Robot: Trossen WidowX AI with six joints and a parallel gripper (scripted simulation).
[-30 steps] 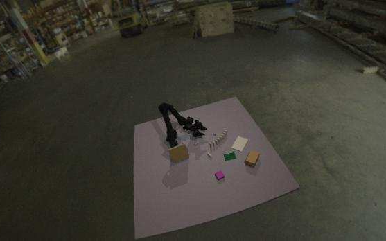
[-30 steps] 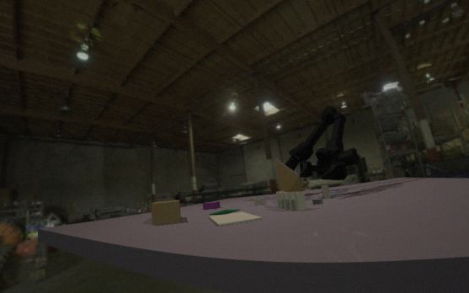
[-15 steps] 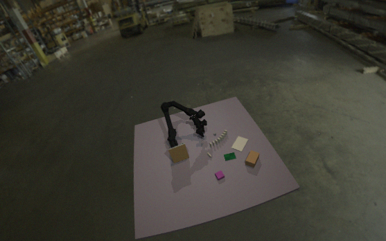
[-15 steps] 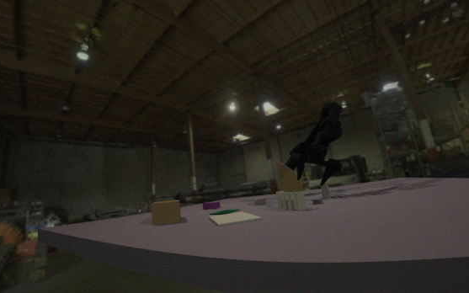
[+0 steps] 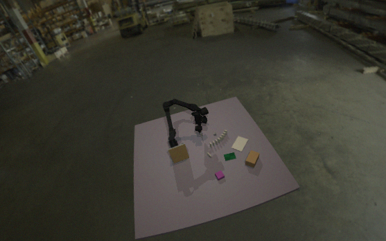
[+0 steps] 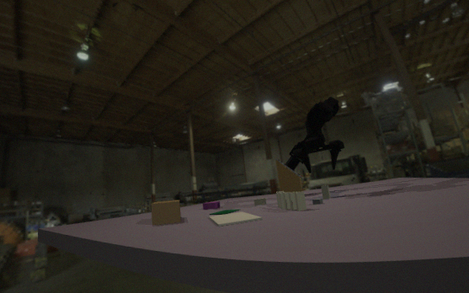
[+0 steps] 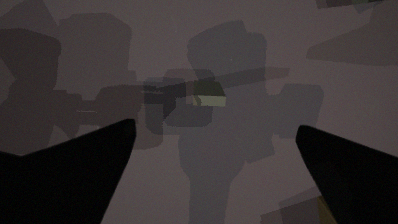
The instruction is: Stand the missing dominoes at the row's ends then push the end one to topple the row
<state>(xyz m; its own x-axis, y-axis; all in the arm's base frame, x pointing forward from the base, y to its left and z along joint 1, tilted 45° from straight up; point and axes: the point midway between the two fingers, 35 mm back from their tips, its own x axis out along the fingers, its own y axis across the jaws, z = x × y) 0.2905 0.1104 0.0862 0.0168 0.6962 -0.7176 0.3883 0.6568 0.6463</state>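
Now: gripper tip 130 mm short of the small dark piece, 90 mm above it and 40 mm to the left of it. Also, from my gripper tip: magenta block: 490 mm to the right, 90 mm below, 30 mm behind; cream flat tile: 280 mm ahead, 270 mm to the right, 100 mm below; green flat tile: 350 mm to the right, 130 mm ahead, 100 mm below.
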